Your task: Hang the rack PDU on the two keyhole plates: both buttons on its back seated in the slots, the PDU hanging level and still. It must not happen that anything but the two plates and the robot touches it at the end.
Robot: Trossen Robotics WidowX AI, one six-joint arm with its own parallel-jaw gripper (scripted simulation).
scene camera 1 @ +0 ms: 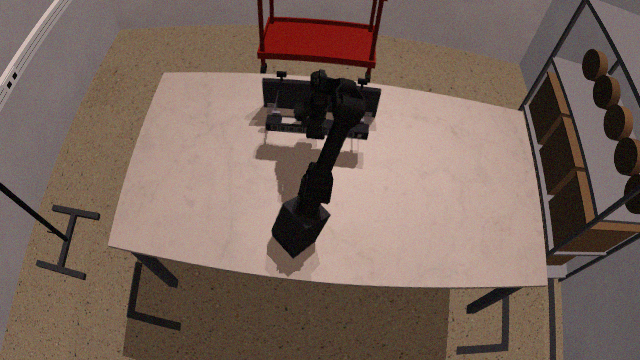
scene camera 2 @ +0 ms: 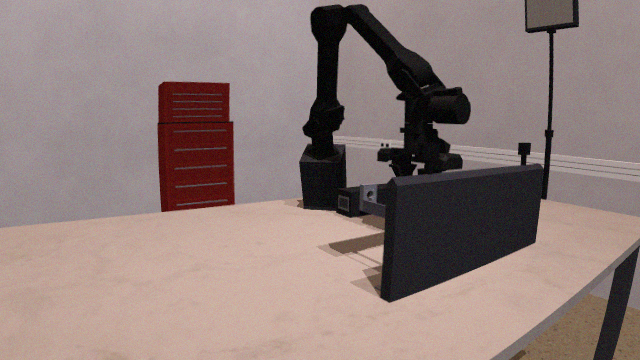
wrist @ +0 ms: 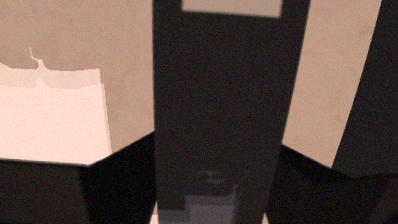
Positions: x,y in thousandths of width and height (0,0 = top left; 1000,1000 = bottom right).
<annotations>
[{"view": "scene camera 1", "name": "my gripper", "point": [495,360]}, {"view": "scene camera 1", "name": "rack PDU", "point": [438,343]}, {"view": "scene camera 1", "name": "upright panel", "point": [452,260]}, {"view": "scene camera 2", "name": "rack PDU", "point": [545,554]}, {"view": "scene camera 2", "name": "upright panel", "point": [682,643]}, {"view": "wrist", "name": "my gripper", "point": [526,614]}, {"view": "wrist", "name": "rack PDU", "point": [559,377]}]
</annotations>
